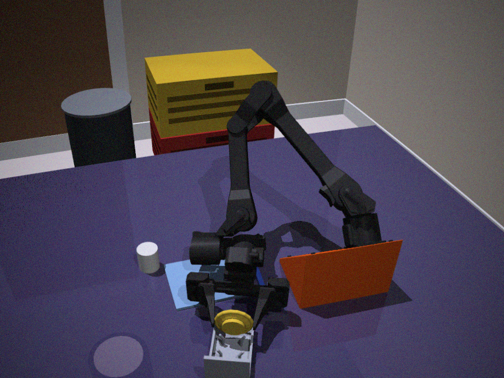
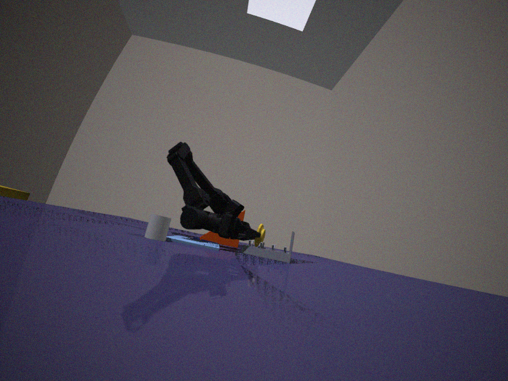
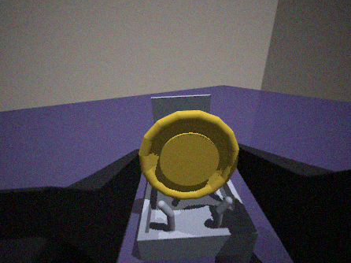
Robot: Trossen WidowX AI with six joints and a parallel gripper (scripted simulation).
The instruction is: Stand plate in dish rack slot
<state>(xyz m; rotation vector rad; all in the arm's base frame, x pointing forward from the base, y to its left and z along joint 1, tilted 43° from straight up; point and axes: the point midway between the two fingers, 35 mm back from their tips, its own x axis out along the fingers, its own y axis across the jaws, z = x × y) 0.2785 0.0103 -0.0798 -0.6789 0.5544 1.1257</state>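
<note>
Now: gripper tip 10 mm to the left of the yellow plate. The rest, counted from my gripper tip: white cup (250 mm to the right, 120 mm ahead, 30 mm below); then grey dish rack (30 mm below, 20 mm to the left, 10 mm ahead); then blue spoon (170 mm to the right, 100 mm behind, 50 mm below).
</note>
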